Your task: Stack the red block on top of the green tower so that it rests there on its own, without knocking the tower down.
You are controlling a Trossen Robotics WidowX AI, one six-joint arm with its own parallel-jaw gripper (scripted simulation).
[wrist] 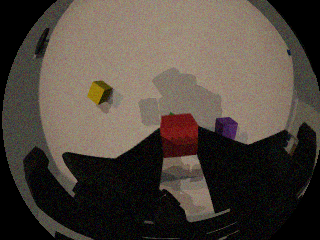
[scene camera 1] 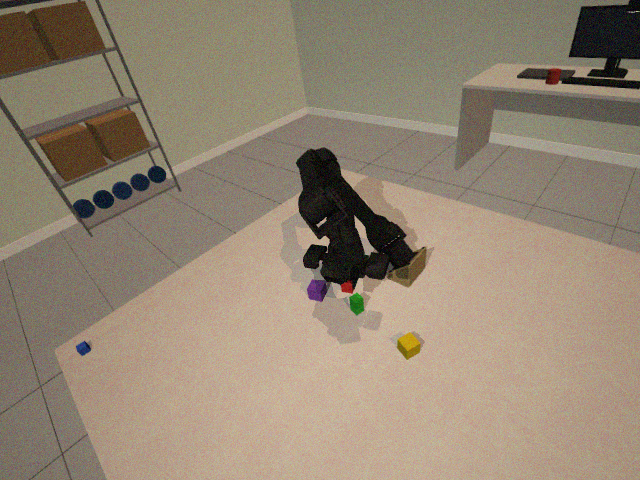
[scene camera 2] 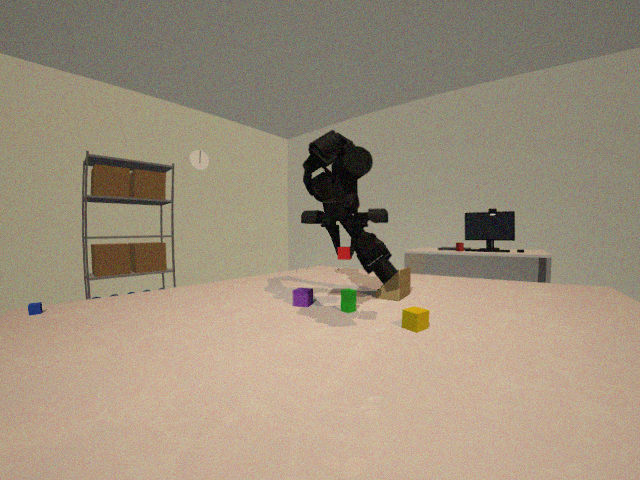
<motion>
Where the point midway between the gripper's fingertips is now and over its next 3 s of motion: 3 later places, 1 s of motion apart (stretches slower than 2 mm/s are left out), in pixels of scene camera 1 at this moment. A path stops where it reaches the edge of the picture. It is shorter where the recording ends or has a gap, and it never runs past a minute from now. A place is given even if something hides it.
My gripper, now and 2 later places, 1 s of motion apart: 348, 286; 354, 290; 355, 295
</motion>
